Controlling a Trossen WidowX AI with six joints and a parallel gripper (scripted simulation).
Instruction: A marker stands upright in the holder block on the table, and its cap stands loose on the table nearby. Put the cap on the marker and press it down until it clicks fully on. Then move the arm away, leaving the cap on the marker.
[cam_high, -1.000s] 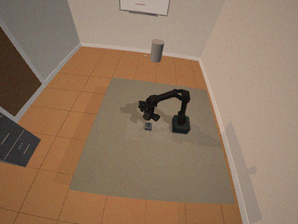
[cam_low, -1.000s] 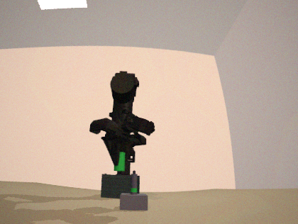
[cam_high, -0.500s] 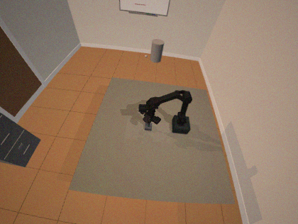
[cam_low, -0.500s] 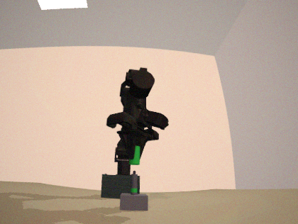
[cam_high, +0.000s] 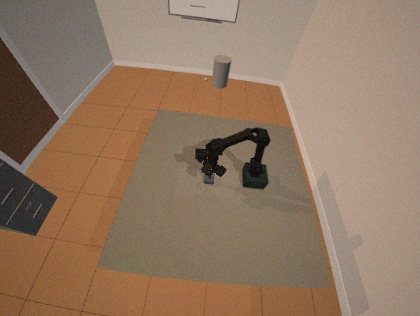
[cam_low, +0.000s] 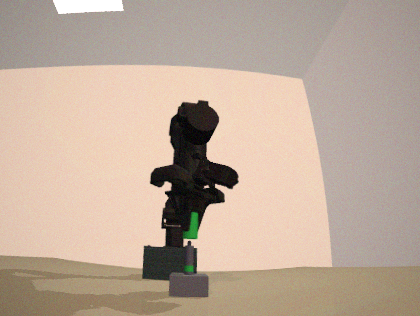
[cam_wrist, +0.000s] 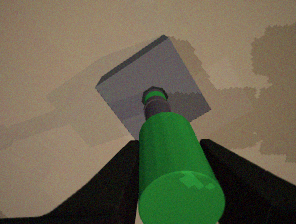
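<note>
Right now my gripper tip is 10 cm above the grey holder block. From my gripper tip the other things lie so: green cap (1 cm above).
</note>
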